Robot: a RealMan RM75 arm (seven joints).
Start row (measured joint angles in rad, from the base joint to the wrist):
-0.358, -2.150, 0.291, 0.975, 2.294, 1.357, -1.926
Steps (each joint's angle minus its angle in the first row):
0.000, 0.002, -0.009, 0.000, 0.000, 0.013, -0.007
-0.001, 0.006, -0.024, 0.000, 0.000, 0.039, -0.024
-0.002, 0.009, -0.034, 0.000, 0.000, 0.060, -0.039
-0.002, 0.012, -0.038, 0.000, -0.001, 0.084, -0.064
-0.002, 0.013, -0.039, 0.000, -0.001, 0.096, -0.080
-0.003, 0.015, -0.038, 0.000, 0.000, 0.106, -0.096
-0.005, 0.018, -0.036, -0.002, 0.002, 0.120, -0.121
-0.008, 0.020, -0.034, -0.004, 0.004, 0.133, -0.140
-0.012, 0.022, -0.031, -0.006, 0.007, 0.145, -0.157
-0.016, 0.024, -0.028, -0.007, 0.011, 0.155, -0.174
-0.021, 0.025, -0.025, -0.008, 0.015, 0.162, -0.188
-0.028, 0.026, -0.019, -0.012, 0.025, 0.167, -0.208
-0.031, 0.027, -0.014, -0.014, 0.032, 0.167, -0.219
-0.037, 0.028, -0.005, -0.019, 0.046, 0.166, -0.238
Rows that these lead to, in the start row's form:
-0.358, -2.148, 0.282, 0.975, 2.294, 1.370, -1.933
-0.359, -2.144, 0.267, 0.975, 2.294, 1.396, -1.950
-0.360, -2.141, 0.257, 0.975, 2.294, 1.417, -1.965
-0.360, -2.138, 0.253, 0.975, 2.293, 1.441, -1.990
-0.360, -2.137, 0.252, 0.975, 2.293, 1.453, -2.006
-0.361, -2.135, 0.253, 0.975, 2.294, 1.463, -2.022
-0.363, -2.132, 0.255, 0.973, 2.296, 1.477, -2.047
-0.366, -2.130, 0.257, 0.971, 2.298, 1.490, -2.066
-0.370, -2.128, 0.260, 0.969, 2.301, 1.502, -2.083
-0.374, -2.126, 0.263, 0.968, 2.305, 1.512, -2.100
-0.379, -2.125, 0.266, 0.967, 2.309, 1.519, -2.114
-0.386, -2.124, 0.272, 0.963, 2.319, 1.524, -2.134
-0.389, -2.123, 0.277, 0.961, 2.326, 1.524, -2.145
-0.395, -2.122, 0.286, 0.956, 2.340, 1.523, -2.164

